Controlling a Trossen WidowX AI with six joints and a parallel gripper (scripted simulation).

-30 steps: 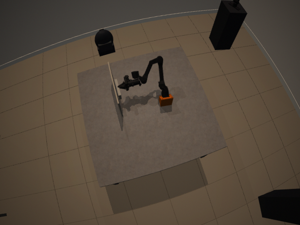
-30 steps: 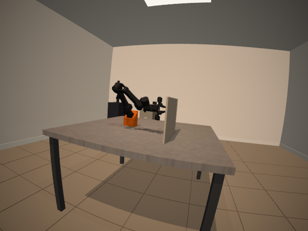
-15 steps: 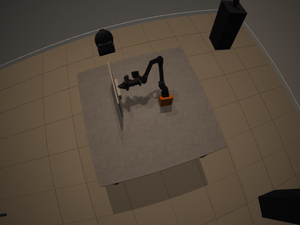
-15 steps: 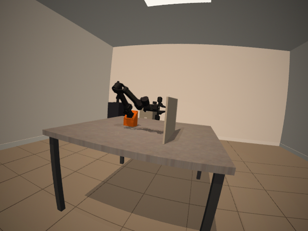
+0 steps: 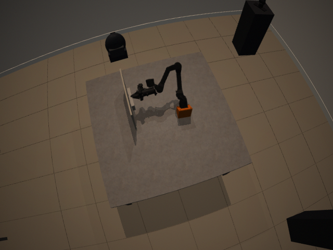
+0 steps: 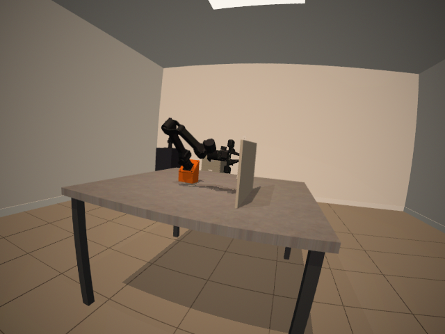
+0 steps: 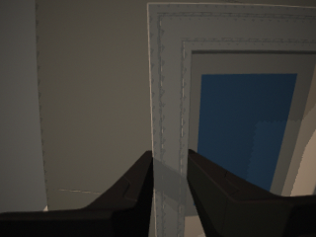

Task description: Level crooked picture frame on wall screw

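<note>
Right now the picture frame is 50 mm below my gripper tip, 10 mm to the right of it and 10 mm ahead of it. From my gripper tip the other things lie so: wall panel (60 mm below, 20 mm to the right, 20 mm ahead).
</note>
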